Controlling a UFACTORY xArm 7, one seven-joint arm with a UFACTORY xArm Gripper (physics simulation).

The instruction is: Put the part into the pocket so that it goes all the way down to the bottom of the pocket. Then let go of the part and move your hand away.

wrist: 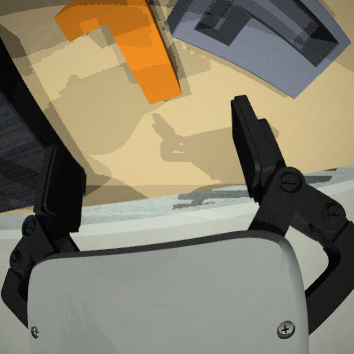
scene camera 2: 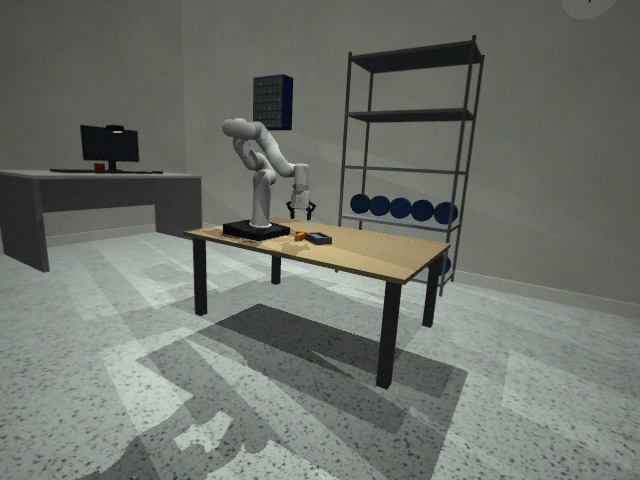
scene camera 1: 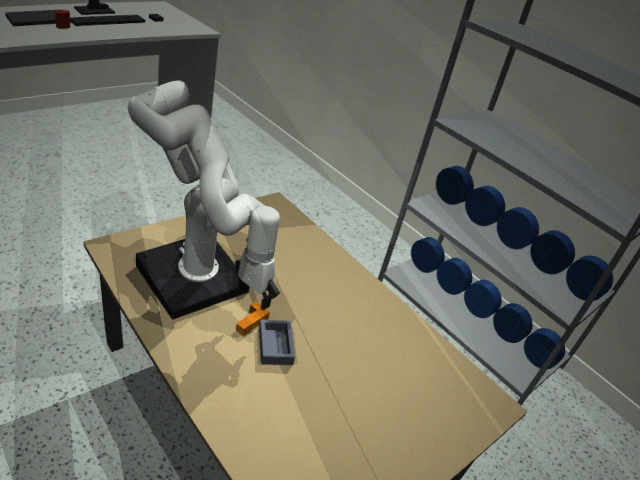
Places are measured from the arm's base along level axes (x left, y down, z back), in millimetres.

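Pixels of known places: gripper, fingertip midpoint: [wrist: 144, 135] [scene camera 2: 300, 219] [scene camera 1: 253, 298]; arm's base, origin of the base link: [scene camera 2: 260, 225] [scene camera 1: 198, 267].
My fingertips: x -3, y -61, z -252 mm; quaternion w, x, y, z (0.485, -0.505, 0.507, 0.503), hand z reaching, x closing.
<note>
For each thing: its top centre in the pictures, then the offset to it from my fingertips. Level surfaces: height alone.
- part, middle of its top: [wrist: 123, 56] [scene camera 1: 250, 314] [scene camera 2: 298, 233] dx +7, dy +78, dz +11 mm
- pocket block, middle of its top: [wrist: 279, 32] [scene camera 1: 277, 337] [scene camera 2: 318, 234] dx +2, dy +72, dz -108 mm
- wooden table, its level: dy +108 mm
The part [scene camera 1: 250, 321] [scene camera 2: 299, 236] [wrist: 145, 65] is an orange L-shaped block lying on the table beside the pocket block. The pocket block [scene camera 1: 277, 360] [scene camera 2: 320, 241] [wrist: 275, 74] is blue-grey, with an empty L-shaped recess open at the top. A narrow strip of table separates the two in the wrist view. My gripper [scene camera 2: 300, 217] [wrist: 144, 135] is open, with nothing between its fingers. It hangs above the table, higher than the part, pointing down. In scene camera 1 the hand hides part of the fingers. In the wrist view the top of the part is cut off by the frame edge.
The black base plate [scene camera 1: 170, 291] [wrist: 15, 165] of the arm stands on the wooden table [scene camera 1: 361, 335] [scene camera 2: 361, 253], close to the part. A shelf rack [scene camera 1: 406, 206] [scene camera 2: 345, 129] with blue discs stands beyond the table. A desk [scene camera 1: 175, 25] [scene camera 2: 178, 176] stands farther back.
</note>
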